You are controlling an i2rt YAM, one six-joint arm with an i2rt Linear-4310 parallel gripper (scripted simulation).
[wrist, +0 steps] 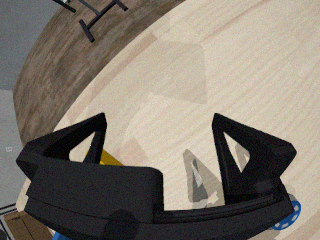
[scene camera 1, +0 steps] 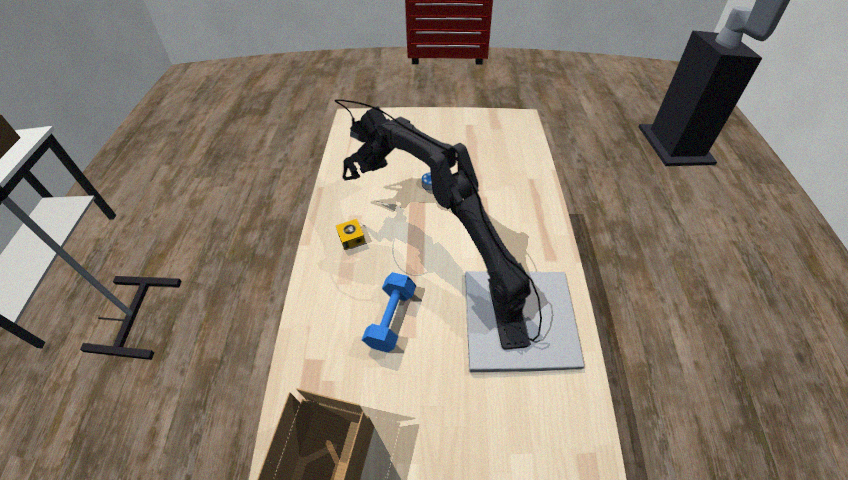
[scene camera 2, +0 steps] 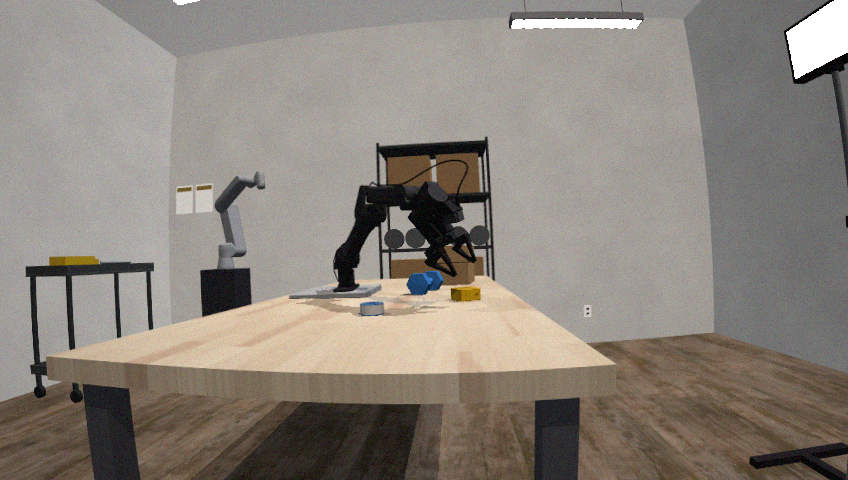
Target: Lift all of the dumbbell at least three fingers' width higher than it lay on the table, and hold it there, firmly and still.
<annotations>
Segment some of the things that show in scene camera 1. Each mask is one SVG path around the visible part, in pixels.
My gripper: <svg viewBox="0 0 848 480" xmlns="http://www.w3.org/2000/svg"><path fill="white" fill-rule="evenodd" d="M386 156L377 155L373 149L372 142L372 153L365 160L362 160L358 152L344 159L342 178L346 181L361 177L357 172L358 169L354 162L359 164L359 169L363 174L367 171L384 168L388 163L386 159L383 161L381 159Z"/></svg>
A blue dumbbell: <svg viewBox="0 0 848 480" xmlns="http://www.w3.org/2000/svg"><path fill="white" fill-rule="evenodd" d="M394 272L386 277L382 287L390 296L381 323L380 325L369 325L361 339L370 348L386 353L394 350L398 340L398 336L389 328L399 300L407 301L411 298L416 288L416 284L409 276Z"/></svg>
</annotations>
